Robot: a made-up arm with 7 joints. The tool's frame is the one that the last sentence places. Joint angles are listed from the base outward.
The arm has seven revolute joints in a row. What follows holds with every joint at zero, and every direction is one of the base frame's.
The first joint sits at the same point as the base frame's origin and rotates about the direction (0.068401, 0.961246, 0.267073), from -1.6 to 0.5 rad.
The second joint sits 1 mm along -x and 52 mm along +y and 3 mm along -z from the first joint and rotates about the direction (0.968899, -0.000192, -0.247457), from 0 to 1.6 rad.
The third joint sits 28 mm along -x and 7 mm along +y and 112 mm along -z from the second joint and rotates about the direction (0.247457, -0.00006, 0.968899), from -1.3 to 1.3 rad.
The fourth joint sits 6 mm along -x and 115 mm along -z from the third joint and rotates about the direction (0.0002, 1, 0.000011), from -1.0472 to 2.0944 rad.
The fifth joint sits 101 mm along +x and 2 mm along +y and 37 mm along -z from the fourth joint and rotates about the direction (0.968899, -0.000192, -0.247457), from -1.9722 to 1.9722 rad.
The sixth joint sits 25 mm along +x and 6 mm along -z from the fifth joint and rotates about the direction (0.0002, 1, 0.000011), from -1.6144 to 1.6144 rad.
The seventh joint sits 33 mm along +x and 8 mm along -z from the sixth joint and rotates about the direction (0.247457, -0.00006, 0.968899), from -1.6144 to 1.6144 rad.
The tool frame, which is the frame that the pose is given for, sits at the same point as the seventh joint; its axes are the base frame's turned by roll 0, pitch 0.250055 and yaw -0.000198 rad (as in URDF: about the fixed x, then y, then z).
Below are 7 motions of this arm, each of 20 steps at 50 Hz.
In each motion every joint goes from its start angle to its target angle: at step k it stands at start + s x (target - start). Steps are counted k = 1, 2, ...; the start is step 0. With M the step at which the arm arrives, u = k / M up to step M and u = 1 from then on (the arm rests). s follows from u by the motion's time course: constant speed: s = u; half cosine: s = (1 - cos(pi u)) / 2; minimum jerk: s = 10 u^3 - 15 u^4 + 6 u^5.
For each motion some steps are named. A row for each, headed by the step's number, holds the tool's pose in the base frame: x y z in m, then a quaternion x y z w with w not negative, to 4 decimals.
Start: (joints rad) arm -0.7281 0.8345 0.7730 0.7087 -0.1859 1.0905 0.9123
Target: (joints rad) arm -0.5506 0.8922 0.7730 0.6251 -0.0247 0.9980 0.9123
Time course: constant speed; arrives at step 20
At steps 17, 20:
17: 0.1868 0.3562 -0.1192 0.1300 0.3715 0.7554 0.5240
20: 0.1809 0.3593 -0.1181 0.1506 0.3615 0.7637 0.5133

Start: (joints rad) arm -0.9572 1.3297 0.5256 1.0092 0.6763 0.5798 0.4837
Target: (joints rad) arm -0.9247 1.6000 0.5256 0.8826 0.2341 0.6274 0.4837
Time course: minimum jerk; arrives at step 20
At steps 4, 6, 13, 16, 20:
4: 0.1761 0.4014 0.0454 0.4122 0.1808 0.7493 0.4858
6: 0.1702 0.4024 0.0547 0.3975 0.1677 0.7582 0.4889
13: 0.1372 0.4009 0.1075 0.3206 0.0848 0.7931 0.5109
16: 0.1278 0.3982 0.1229 0.3007 0.0585 0.7981 0.5188
20: 0.1248 0.3971 0.1279 0.2946 0.0498 0.7992 0.5215

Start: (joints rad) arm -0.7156 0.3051 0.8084 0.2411 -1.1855 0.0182 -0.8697
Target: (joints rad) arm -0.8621 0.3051 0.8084 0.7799 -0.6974 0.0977 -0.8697
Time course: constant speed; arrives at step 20
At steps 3, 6, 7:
3: 0.2649 0.2253 -0.1558 -0.3583 -0.4564 -0.1530 0.7999
6: 0.2722 0.2228 -0.1639 -0.3655 -0.4162 -0.1431 0.8202
7: 0.2745 0.2218 -0.1666 -0.3679 -0.4024 -0.1403 0.8265

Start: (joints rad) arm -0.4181 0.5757 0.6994 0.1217 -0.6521 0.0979 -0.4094
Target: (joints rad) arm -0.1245 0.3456 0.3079 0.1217 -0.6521 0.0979 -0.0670
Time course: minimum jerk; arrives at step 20
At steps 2, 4, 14, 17, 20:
2: 0.1975 0.2791 -0.1324 -0.0720 -0.1851 0.0523 0.9787
4: 0.1969 0.2756 -0.1387 -0.0774 -0.1715 0.0553 0.9806
14: 0.1650 0.2101 -0.2330 -0.1496 0.0442 0.1058 0.9821
17: 0.1554 0.1967 -0.2472 -0.1598 0.0812 0.1147 0.9771
20: 0.1535 0.1940 -0.2499 -0.1617 0.0883 0.1164 0.9760

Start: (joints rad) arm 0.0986 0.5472 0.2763 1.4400 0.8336 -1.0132 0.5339
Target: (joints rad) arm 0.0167 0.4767 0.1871 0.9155 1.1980 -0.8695 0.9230
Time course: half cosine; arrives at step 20
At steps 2, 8, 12, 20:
2: -0.0618 0.2499 -0.3217 0.4222 0.3166 -0.0126 0.8493
8: -0.0313 0.2424 -0.3293 0.4708 0.2200 -0.0292 0.8539
12: -0.0016 0.2327 -0.3329 0.5118 0.1166 -0.0373 0.8503
20: 0.0310 0.2193 -0.3324 0.5479 -0.0091 -0.0368 0.8357

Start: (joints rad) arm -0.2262 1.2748 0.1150 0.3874 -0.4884 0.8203 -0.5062
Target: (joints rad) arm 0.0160 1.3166 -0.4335 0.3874 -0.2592 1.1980 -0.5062
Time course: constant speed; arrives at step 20
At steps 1, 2, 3, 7, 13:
1: 0.1718 0.3489 -0.0942 0.1624 0.5189 0.0745 0.8359
2: 0.1688 0.3488 -0.0993 0.1673 0.5415 0.0763 0.8203
3: 0.1655 0.3487 -0.1044 0.1722 0.5636 0.0781 0.8041
7: 0.1505 0.3485 -0.1234 0.1926 0.6463 0.0859 0.7334
13: 0.1226 0.3486 -0.1476 0.2252 0.7517 0.0980 0.6120

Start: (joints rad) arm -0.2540 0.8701 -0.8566 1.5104 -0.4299 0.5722 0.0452
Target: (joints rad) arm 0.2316 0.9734 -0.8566 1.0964 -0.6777 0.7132 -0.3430
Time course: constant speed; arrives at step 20
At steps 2, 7, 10, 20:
2: 0.0099 0.3478 -0.2599 0.3884 0.8137 0.2274 0.3678
7: -0.0225 0.3473 -0.2599 0.3248 0.8545 0.1937 0.3561
10: -0.0420 0.3461 -0.2582 0.2837 0.8770 0.1742 0.3466
20: -0.1059 0.3375 -0.2434 0.1316 0.9374 0.1154 0.3012

